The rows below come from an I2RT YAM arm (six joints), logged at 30 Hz.
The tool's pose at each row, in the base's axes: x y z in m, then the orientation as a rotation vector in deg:
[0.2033, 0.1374, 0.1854, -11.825, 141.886, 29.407]
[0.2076, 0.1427, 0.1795, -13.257, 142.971, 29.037]
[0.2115, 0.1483, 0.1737, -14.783, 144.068, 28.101]
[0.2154, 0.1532, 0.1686, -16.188, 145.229, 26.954]
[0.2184, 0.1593, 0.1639, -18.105, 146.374, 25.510]
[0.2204, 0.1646, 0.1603, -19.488, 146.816, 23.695]
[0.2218, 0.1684, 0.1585, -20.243, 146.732, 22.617]
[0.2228, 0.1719, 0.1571, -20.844, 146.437, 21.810]
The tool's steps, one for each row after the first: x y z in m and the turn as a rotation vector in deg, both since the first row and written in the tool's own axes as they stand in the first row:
[-0.0002, 0.0019, 0.0088, 0.026, 1.311, -0.845]
[-0.0001, 0.0042, 0.0175, 0.430, 2.613, -1.882]
[-0.0005, 0.0060, 0.0253, 1.009, 3.947, -2.862]
[-0.0003, 0.0093, 0.0329, 1.671, 5.380, -4.248]
[0.0000, 0.0125, 0.0388, 2.658, 6.013, -5.519]
[-0.0002, 0.0151, 0.0424, 3.234, 6.053, -6.310]
[-0.0003, 0.0176, 0.0454, 3.643, 5.875, -6.981]

